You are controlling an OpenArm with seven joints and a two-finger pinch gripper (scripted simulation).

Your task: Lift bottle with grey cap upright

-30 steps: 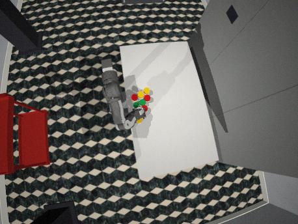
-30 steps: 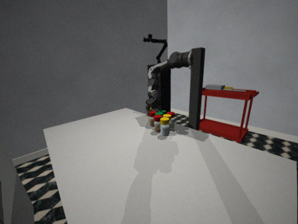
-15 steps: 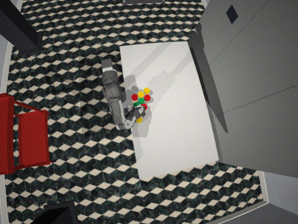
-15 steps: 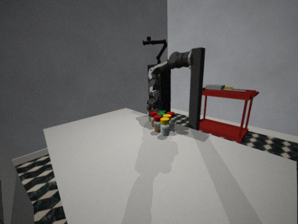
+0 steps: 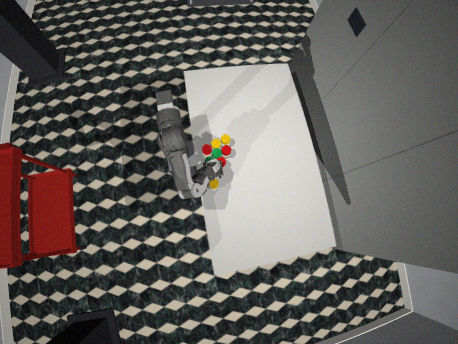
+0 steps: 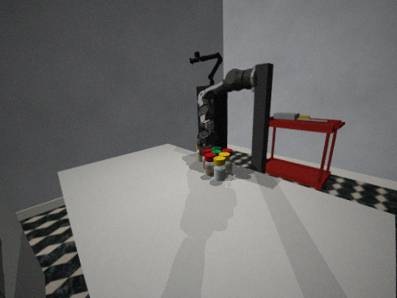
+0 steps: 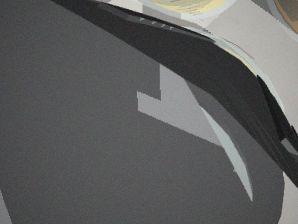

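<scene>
The grey-capped bottle is 1 cm below my hand. The rest, counted from my hand: yellow-capped bottle (6 cm to the right, 1 cm below, 1 cm behind); red-capped bottle (11 cm to the left, 10 cm ahead, 1 cm below).
</scene>
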